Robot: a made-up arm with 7 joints. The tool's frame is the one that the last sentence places.
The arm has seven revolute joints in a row. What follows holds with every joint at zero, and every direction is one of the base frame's. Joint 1 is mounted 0.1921 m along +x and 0.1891 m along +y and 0.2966 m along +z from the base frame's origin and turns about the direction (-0.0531, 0.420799, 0.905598). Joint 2 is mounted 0.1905 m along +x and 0.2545 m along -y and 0.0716 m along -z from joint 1 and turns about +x. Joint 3 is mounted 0.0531 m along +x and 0.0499 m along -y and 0.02 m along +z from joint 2 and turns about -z. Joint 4 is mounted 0.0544 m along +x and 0.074 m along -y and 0.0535 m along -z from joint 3 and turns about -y. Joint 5 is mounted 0.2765 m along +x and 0.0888 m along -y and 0.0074 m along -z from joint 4 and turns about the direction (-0.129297, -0.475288, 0.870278). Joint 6 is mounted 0.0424 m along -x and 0.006 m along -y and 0.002 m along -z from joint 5 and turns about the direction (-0.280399, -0.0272, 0.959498). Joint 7 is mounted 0.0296 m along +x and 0.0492 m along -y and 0.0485 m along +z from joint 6 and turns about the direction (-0.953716, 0.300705, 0.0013). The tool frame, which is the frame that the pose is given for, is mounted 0.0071 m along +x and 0.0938 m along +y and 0.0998 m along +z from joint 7; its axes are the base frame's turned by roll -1.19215, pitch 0.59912 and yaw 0.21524 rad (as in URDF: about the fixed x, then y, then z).
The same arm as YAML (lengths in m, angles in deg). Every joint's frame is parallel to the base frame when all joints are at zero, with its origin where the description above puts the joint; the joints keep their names.
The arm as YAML. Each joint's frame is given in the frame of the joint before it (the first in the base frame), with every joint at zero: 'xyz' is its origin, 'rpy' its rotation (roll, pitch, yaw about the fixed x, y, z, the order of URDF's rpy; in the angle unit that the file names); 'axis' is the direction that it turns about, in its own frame. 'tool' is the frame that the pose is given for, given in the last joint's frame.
units:
  length: m
  angle: deg
joints:
  - name: joint 1
    type: revolute
    origin:
      xyz: [0.1921, 0.1891, 0.2966]
      rpy: [0.0, 0.0, 0.0]
    axis: [-0.0531, 0.420799, 0.905598]
  - name: joint 2
    type: revolute
    origin:
      xyz: [0.1905, -0.2545, -0.0716]
      rpy: [0.0, 0.0, 0.0]
    axis: "+x"
  - name: joint 3
    type: revolute
    origin:
      xyz: [0.0531, -0.0499, 0.02]
      rpy: [0.0, 0.0, 0.0]
    axis: "-z"
  - name: joint 4
    type: revolute
    origin:
      xyz: [0.0544, -0.074, -0.0535]
      rpy: [0.0, 0.0, 0.0]
    axis: "-y"
  - name: joint 5
    type: revolute
    origin:
      xyz: [0.2765, -0.0888, -0.0074]
      rpy: [0.0, 0.0, 0.0]
    axis: [-0.129297, -0.475288, 0.870278]
  - name: joint 6
    type: revolute
    origin:
      xyz: [-0.0424, -0.006, -0.002]
      rpy: [0.0, 0.0, 0.0]
    axis: [-0.280399, -0.0272, 0.959498]
  - name: joint 7
    type: revolute
    origin:
      xyz: [0.0296, -0.0492, 0.0485]
      rpy: [0.0, 0.0, 0.0]
    axis: [-0.953716, 0.300705, 0.0013]
tool:
  origin:
    xyz: [0.0071, 0.0938, 0.0998]
    rpy: [-68.31, 34.33, 12.33]

